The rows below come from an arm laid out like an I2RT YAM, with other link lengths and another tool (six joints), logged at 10 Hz.
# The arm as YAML. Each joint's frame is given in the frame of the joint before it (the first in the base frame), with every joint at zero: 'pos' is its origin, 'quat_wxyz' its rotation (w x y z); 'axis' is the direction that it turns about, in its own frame. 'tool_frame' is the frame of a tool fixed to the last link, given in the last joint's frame.
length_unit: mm
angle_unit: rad
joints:
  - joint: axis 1
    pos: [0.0, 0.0, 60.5]
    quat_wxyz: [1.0, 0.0, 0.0, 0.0]
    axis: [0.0, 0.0, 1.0]
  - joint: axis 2
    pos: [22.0, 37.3, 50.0]
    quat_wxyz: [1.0, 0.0, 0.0, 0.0]
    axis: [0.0, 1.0, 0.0]
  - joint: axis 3
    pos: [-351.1, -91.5, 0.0]
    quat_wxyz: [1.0, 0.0, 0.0, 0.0]
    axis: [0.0, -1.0, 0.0]
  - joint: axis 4
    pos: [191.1, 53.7, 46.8]
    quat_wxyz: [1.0, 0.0, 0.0, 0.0]
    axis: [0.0, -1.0, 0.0]
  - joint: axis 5
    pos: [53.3, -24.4, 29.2]
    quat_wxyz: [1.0, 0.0, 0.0, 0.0]
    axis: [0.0, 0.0, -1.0]
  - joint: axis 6
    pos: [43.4, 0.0, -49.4]
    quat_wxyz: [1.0, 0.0, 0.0, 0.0]
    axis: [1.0, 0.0, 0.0]
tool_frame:
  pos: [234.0, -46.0, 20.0]
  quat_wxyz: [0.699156, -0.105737, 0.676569, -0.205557]
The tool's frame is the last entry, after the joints.
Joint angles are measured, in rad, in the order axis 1, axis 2, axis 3, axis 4, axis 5, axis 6. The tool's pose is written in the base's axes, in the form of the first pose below.
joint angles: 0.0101 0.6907 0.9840 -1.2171 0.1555 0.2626
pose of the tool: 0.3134, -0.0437, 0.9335, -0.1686, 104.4, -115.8, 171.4
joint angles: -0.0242 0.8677 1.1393 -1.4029 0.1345 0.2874
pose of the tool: 0.2137, -0.0349, 0.9639, -0.1552, 87.9, -113.6, 177.7
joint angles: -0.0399 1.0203 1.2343 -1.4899 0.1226 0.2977
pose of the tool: 0.1431, -0.0338, 0.9784, -0.1452, 90.5, -112.0, 183.2
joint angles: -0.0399 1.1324 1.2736 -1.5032 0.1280 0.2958
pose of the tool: 0.1007, -0.0404, 0.9835, -0.1447, 103.7, -114.0, 183.6
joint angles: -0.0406 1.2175 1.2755 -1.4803 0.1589 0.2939
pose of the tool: 0.0694, -0.0441, 0.9841, -0.1575, 116.7, -122.8, 179.8
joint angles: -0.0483 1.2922 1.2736 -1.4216 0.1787 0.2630
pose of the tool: 0.0586, -0.0565, 0.9825, -0.1675, 139.9, -129.9, 174.9
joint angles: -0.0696 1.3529 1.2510 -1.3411 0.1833 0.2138
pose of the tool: 0.0544, -0.0707, 0.9812, -0.1713, 162.0, -135.4, 164.6
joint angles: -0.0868 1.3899 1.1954 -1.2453 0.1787 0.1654
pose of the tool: 0.0543, -0.0862, 0.9800, -0.1708, 177.6, -138.0, 148.9
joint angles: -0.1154 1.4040 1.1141 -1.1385 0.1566 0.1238
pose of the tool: 0.0592, -0.0926, 0.9805, -0.1629, 185.0, -137.9, 129.5
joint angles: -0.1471 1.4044 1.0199 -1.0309 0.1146 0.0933
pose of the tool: 0.0679, -0.0926, 0.9826, -0.1460, 186.6, -132.8, 108.2
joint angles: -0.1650 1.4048 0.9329 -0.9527 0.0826 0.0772
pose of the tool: 0.0665, -0.0933, 0.9848, -0.1305, 180.9, -126.5, 88.7
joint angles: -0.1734 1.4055 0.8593 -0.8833 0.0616 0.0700
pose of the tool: 0.0666, -0.0936, 0.9861, -0.1204, 176.2, -121.4, 73.0
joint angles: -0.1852 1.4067 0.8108 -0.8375 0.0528 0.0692
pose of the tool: 0.0652, -0.0886, 0.9871, -0.1160, 171.3, -120.4, 63.2
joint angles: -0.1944 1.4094 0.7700 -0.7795 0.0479 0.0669
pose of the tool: 0.0723, -0.0846, 0.9870, -0.1161, 173.1, -121.1, 55.7
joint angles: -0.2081 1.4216 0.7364 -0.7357 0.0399 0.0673
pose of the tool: 0.0718, -0.0780, 0.9880, -0.1125, 171.8, -121.3, 47.6
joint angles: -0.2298 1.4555 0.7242 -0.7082 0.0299 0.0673
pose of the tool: 0.0632, -0.0684, 0.9900, -0.1058, 171.4, -122.7, 39.7
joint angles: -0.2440 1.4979 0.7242 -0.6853 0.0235 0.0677
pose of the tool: 0.0542, -0.0621, 0.9915, -0.1003, 174.4, -124.5, 32.8
